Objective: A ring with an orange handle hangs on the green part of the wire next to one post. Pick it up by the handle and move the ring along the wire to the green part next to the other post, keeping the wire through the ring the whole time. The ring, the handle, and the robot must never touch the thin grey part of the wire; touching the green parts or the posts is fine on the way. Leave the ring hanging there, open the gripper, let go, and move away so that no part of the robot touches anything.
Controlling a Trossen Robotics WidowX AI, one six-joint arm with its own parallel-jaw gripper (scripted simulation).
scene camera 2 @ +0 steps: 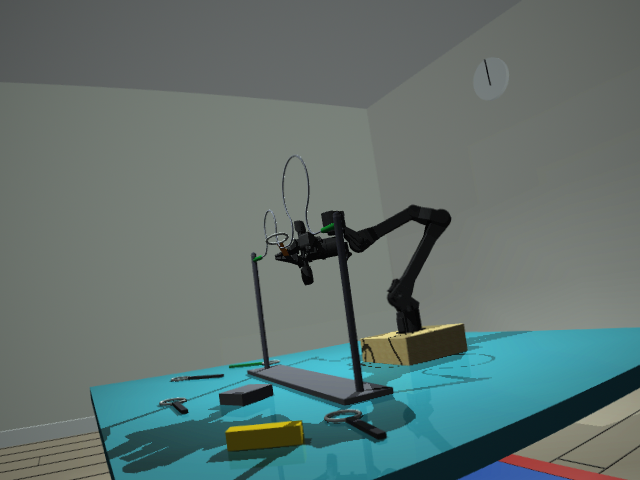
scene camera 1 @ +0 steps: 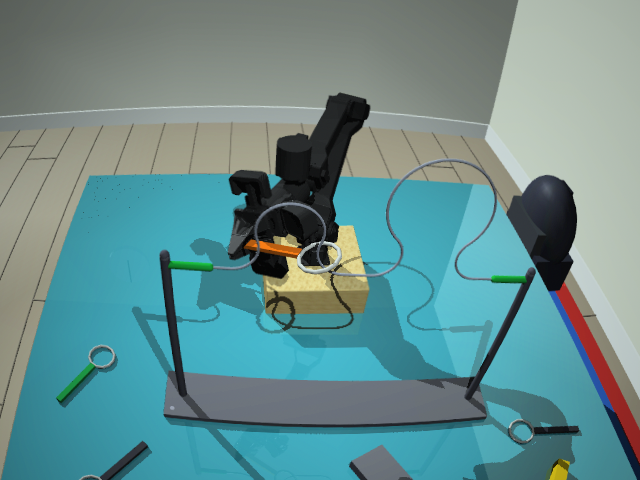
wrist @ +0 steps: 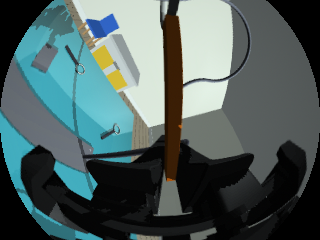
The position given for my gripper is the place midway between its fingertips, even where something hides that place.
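On scene camera 1 I can see my gripper (scene camera 1: 230, 256). Scene camera 2 gives me a grey block (scene camera 2: 240, 396), and the gripper (scene camera 2: 275, 257) is there too. Then the wrist view has my gripper (wrist: 167, 138) as well.
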